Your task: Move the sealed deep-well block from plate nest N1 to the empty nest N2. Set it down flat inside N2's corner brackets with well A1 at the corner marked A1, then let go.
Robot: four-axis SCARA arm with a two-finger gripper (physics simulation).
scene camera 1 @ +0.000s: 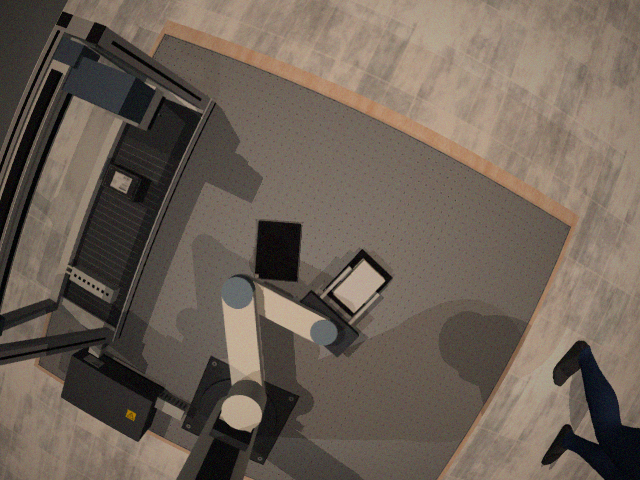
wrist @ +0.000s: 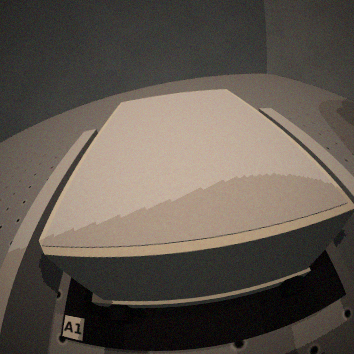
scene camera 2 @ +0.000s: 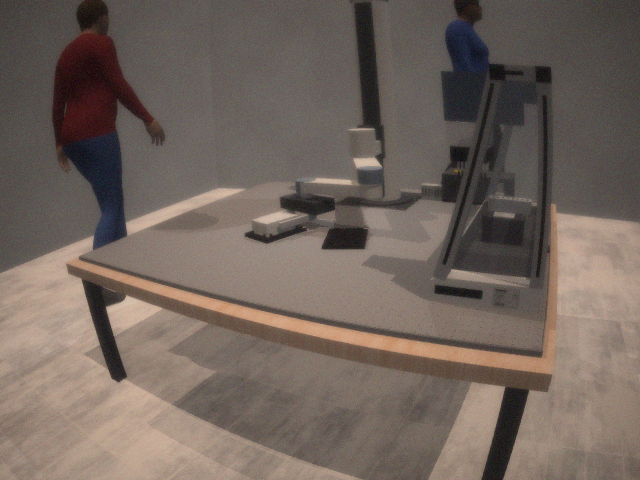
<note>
In view: the gripper [scene camera 1: 364, 280], a sealed deep-well block [scene camera 1: 364, 280] and a black nest N1 [wrist: 242, 317].
The sealed deep-well block shows as well in the wrist view [wrist: 185, 198]. The gripper also shows in the wrist view [wrist: 179, 129] and in scene camera 2 [scene camera 2: 269, 223].
</note>
